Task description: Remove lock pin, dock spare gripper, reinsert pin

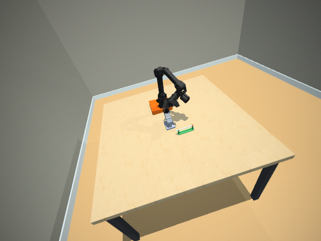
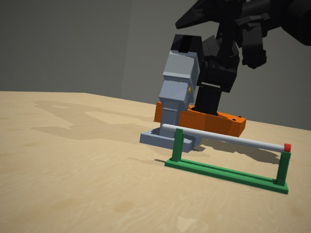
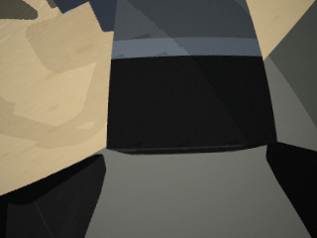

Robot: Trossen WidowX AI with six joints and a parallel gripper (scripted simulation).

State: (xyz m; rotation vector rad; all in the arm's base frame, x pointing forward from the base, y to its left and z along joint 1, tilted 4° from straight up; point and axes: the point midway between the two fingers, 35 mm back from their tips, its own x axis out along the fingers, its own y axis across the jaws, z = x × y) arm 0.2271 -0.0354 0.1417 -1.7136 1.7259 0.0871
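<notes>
The spare gripper lies 50 mm below my gripper tip, 30 mm ahead of it and 20 mm to the left of it. From my gripper tip the other things lie so: green rack (170 mm ahead, 150 mm below, 100 mm to the left); then grey mount (120 mm below, 40 mm ahead, 20 mm to the left).
</notes>
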